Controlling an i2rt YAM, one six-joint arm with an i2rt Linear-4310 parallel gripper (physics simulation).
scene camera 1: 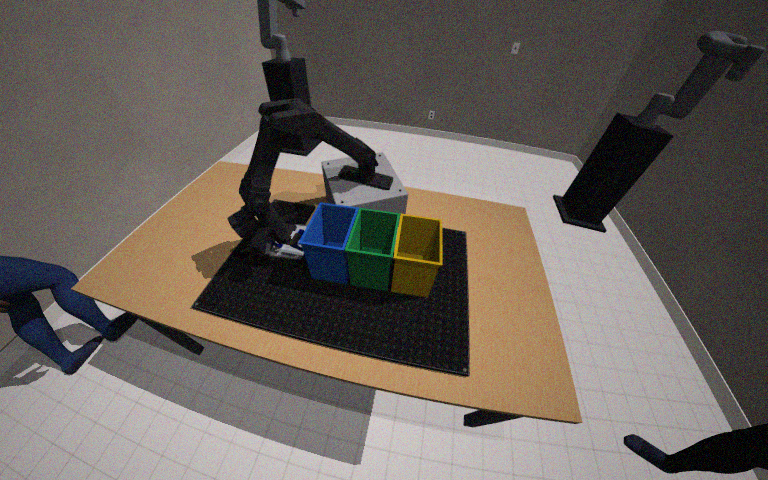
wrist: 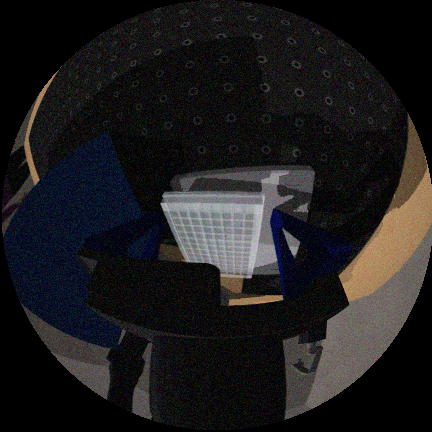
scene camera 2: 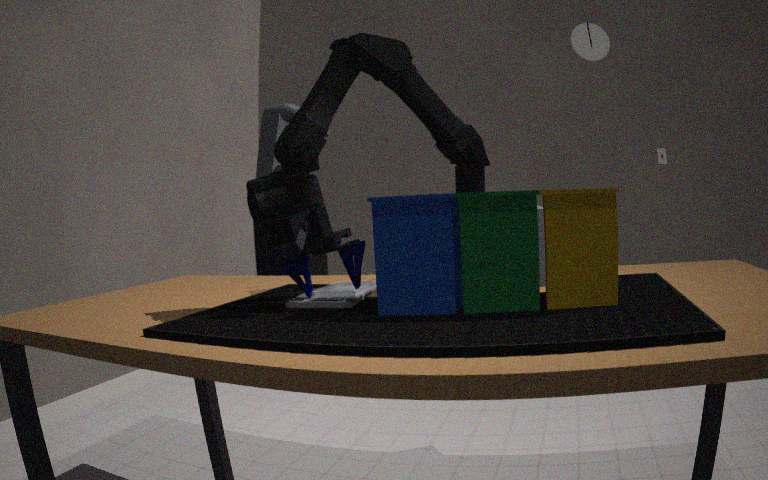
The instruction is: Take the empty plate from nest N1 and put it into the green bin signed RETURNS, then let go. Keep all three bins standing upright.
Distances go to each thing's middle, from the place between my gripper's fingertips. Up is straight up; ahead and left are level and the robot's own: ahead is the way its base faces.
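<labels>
There's a white gridded plate (scene camera 2: 341, 289) here, and my hand is 5 cm beyond it.
</labels>
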